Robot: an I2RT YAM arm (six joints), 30 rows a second.
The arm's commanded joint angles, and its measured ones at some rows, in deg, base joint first. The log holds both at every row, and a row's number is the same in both.
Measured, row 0:
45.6 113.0 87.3 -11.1 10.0 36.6
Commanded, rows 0 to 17:
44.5 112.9 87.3 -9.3 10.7 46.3
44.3 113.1 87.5 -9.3 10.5 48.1
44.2 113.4 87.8 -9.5 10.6 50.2
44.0 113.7 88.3 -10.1 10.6 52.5
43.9 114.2 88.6 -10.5 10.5 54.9
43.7 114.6 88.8 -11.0 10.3 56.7
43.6 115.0 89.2 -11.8 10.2 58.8
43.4 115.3 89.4 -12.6 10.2 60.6
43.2 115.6 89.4 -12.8 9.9 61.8
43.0 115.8 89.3 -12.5 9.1 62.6
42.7 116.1 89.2 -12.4 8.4 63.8
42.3 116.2 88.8 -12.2 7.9 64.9
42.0 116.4 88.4 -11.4 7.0 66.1
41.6 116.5 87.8 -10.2 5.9 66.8
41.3 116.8 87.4 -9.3 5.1 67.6
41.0 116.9 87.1 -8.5 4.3 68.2
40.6 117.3 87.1 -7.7 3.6 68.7
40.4 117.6 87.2 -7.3 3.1 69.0
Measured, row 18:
41.9 115.7 87.7 -9.7 4.9 63.8
